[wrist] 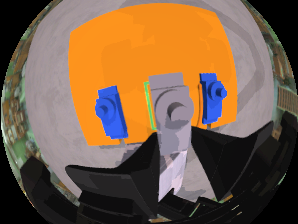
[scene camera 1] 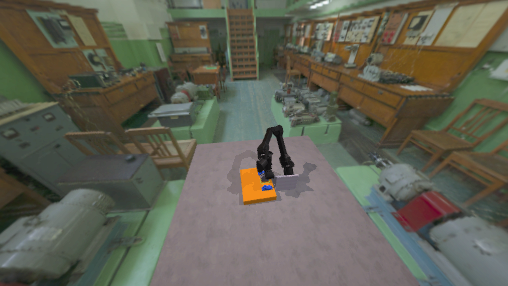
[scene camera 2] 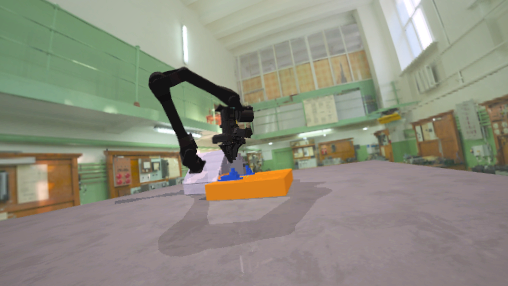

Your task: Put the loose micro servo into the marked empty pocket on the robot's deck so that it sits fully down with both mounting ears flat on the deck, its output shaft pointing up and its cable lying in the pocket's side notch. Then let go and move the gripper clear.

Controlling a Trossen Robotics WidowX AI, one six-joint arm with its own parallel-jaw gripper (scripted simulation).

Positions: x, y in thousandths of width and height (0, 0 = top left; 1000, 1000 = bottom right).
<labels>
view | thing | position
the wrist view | gripper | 582, 596
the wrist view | grey micro servo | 582, 489
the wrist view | orange deck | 418, 225
</labels>
